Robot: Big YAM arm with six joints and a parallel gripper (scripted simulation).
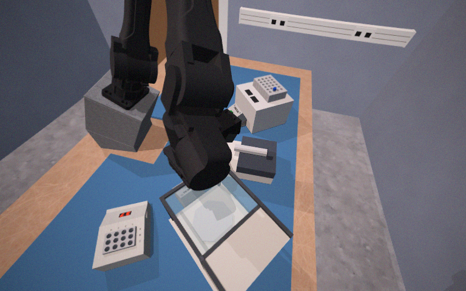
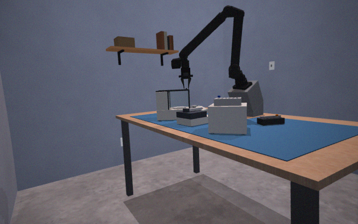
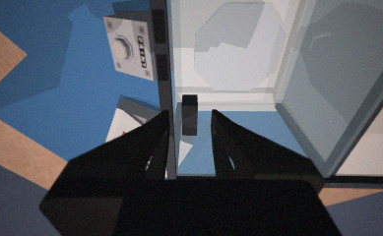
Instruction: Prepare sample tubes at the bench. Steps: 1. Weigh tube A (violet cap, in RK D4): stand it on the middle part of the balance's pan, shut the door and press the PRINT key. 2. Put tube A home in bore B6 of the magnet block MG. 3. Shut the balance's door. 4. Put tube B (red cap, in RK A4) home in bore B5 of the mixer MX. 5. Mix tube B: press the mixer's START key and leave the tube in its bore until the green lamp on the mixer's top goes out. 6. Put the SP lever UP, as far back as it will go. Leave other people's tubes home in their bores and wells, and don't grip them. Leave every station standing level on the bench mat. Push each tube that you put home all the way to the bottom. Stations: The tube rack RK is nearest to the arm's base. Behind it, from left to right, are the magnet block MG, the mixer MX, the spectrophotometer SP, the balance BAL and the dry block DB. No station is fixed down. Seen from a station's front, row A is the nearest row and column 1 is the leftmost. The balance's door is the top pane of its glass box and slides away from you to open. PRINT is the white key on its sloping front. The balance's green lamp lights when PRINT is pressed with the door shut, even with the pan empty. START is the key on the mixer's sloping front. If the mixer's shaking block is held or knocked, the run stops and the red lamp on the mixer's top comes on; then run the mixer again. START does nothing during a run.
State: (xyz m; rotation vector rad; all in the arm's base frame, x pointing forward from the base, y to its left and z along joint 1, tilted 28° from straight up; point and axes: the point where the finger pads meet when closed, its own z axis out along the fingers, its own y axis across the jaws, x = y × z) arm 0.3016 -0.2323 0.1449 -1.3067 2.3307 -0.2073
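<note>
My gripper is now 30 mm short of the balance door, 10 mm to the left of it and 10 mm above it. Also, from my hand: dry block DB 190 mm below, 170 mm behind, 120 mm to the right; SP lever 230 mm to the left, 130 mm below, 90 mm ahead; white print key 150 mm below, 80 mm behind, 50 mm to the left.
</note>
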